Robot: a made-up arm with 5 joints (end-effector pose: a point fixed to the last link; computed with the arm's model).
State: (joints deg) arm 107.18 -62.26 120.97 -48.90 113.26
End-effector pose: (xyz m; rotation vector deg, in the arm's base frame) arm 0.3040 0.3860 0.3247 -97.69 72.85 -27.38
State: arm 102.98 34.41 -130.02 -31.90 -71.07
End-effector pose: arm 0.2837 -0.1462 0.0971 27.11 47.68 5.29
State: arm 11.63 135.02 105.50 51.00 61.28
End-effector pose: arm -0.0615 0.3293 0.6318 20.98 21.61 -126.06
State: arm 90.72 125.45 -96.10 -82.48 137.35
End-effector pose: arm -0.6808 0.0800 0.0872 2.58 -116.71 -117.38
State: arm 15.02 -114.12 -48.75 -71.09 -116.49
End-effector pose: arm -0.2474 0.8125 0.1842 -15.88 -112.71 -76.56
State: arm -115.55 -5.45 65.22 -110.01 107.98
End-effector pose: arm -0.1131 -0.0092 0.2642 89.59 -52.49 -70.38
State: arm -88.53 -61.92 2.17 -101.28 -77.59
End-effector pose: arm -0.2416 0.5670 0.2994 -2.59 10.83 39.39
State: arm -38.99 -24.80 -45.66 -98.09 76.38
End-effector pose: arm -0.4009 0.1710 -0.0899 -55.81 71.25 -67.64
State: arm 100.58 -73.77 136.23 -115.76 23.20
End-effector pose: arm 0.3362 0.6203 0.2379 -138.97 -43.93 50.28
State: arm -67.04 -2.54 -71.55 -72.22 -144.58
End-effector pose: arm -0.5162 0.1686 0.1485 -33.95 -122.93 85.62
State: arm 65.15 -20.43 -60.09 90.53 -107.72
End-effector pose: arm 0.3927 0.0646 -0.2404 -112.58 75.41 -1.32
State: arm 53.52 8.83 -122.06 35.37 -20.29
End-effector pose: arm 0.1761 -0.0718 -0.1640 -2.09 156.83 -58.47
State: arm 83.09 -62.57 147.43 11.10 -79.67
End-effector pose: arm 0.4690 0.6358 0.2807 18.52 -10.99 50.19
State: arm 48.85 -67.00 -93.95 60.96 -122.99
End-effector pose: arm 0.2929 0.6959 -0.3391 -59.32 44.62 50.96
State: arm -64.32 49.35 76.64 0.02 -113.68
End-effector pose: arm 0.2446 0.0487 0.1284 -31.56 25.55 38.51
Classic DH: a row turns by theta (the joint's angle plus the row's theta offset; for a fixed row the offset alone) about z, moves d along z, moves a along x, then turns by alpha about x. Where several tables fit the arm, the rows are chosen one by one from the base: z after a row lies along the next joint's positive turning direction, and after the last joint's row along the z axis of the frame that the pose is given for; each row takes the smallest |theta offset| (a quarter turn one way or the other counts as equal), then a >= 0, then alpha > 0; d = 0 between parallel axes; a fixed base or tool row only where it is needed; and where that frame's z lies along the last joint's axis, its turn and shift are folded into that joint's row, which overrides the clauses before.
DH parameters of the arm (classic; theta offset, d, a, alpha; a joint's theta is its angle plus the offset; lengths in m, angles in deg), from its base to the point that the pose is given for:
base (fixed): 0 0.16 0 90
joint 1: 90 -0.35 0.07 -90
joint 2: 0 0.04 -0.36 -90
joint 3: 0 -0.32 0.07 -90
joint 4: 0 -0.13 0.05 90
joint 5: 90 0.02 0.11 90

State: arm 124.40 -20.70 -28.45 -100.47 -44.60
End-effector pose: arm 0.3341 0.2918 0.2695 59.29 131.30 98.29
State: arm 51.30 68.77 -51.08 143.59 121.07
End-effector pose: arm -0.3136 -0.1644 0.0925 -51.76 69.87 78.94
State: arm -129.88 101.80 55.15 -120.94 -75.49
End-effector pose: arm 0.3245 0.1045 0.0468 -35.58 -35.87 -109.44
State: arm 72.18 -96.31 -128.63 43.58 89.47
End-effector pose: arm 0.1352 0.8620 0.1260 71.09 -119.91 52.25
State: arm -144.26 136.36 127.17 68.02 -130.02
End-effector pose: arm 0.1813 0.4703 -0.4204 -60.08 -20.70 118.27
